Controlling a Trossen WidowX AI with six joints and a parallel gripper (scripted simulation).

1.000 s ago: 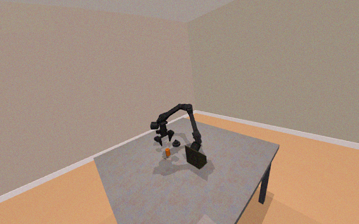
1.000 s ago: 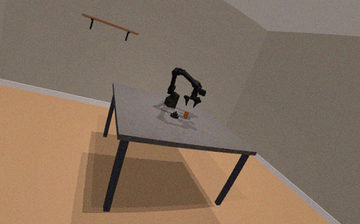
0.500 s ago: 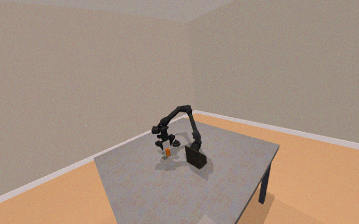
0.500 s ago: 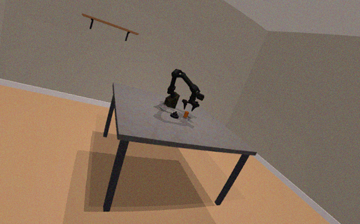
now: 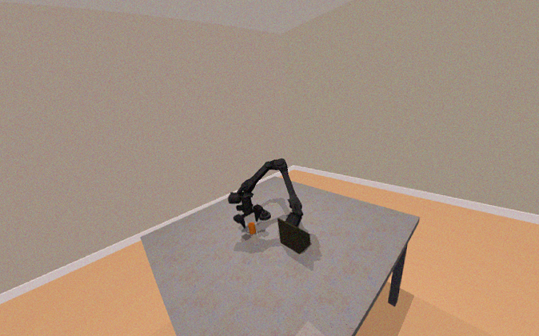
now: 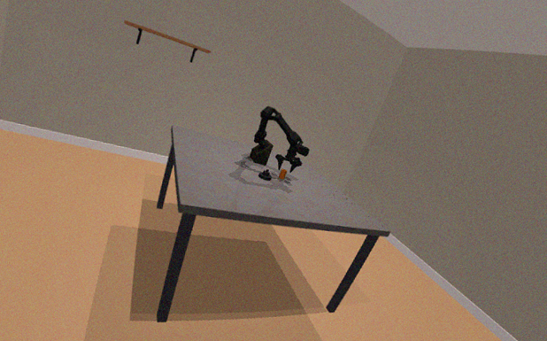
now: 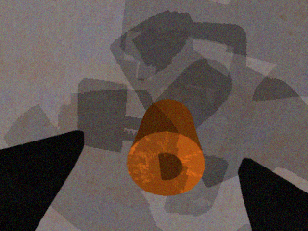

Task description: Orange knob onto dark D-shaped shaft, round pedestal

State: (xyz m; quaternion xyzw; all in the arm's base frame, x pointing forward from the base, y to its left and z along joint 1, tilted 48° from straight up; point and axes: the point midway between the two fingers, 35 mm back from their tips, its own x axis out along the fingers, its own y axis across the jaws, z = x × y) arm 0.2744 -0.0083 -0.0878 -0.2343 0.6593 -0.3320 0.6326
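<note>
The orange knob is 20 mm below my gripper tip. The rest, counted from my gripper tip: pedestal with shaft 50 mm ahead, 170 mm to the right, 20 mm below.
</note>
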